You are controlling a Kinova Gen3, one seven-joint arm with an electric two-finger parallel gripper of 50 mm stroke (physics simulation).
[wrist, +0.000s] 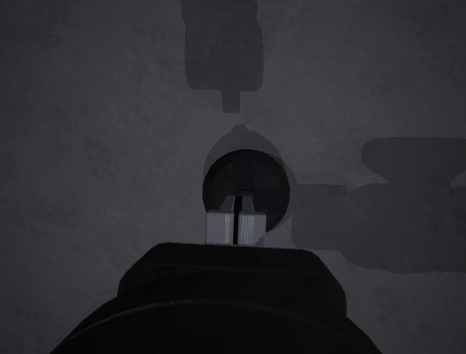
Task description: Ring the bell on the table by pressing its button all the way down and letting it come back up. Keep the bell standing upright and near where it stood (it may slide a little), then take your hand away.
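Places are measured from the arm's base along level axes (x ahead, y left, z up), in metres.
Where they show: gripper, fingertip midpoint: (238, 212).
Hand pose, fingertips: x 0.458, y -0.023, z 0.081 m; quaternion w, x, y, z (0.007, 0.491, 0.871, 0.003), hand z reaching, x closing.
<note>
Each offset is from my fingertips to the centre of the thing. Level surfaces: height alone.
The bell @[dx -0.004, dy +0.003, dz -0.069 m] (250, 170) is a dark, round dome, seen from above near the middle of the wrist view, and it looks upright. Its button @[dx -0.004, dy +0.003, dz -0.041 m] (245, 192) shows as a small curved edge right at the fingertips; the rest of it is hidden behind them. My gripper (238, 212) is shut and empty, with its pale fingers over the near part of the bell. The fingers' shadow ends apart from the bell's shadow, so the tips seem to be above the button, with a gap.
The bell stands on a dark grey, mottled table top @[dz -0.102 m] (100, 150). The shadow of the gripper falls beyond the bell at the top, and a wide shadow of the arm lies to the right. The bell's own shadow has a small bump at its top.
</note>
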